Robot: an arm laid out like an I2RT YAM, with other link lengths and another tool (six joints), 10 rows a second.
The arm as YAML. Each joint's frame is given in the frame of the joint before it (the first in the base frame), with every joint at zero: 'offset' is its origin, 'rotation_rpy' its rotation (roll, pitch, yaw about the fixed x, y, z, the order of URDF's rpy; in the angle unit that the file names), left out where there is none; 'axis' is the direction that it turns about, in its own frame. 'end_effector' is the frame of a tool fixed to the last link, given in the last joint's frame.
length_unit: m
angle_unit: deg
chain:
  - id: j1
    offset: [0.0, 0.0, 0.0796]
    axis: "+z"
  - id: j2
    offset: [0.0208, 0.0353, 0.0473]
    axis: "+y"
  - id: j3
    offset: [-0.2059, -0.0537, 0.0]
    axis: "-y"
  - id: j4
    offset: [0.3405, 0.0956, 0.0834]
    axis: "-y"
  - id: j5
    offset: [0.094, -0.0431, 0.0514]
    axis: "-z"
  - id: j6
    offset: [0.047, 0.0, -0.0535]
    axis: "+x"
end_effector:
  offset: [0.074, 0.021, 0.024]
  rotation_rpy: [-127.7, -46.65, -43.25]
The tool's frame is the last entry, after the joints.
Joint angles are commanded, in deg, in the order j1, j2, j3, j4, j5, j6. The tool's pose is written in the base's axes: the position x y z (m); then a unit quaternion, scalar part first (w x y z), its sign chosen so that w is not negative. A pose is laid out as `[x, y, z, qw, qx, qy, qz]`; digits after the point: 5 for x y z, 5 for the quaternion.
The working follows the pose.
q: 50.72 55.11 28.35 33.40 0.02 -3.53
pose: [0.24484, 0.38858, 0.26223, 0.43222, -0.77920, -0.24324, -0.38323]
Where each joint sits with the arm in this pose, in the base's axes (m; each line is computed from the numbers above, not from the rounded line before):
j1: 0.0000 0.0000 0.0796
j2: -0.0142 0.0384 0.1269
j3: -0.0472 -0.0867 0.2958
j4: 0.0951 0.2382 0.2169
j5: 0.1838 0.2786 0.2789
j6: 0.2173 0.3195 0.2312
the tool: 0.2448 0.3886 0.2622

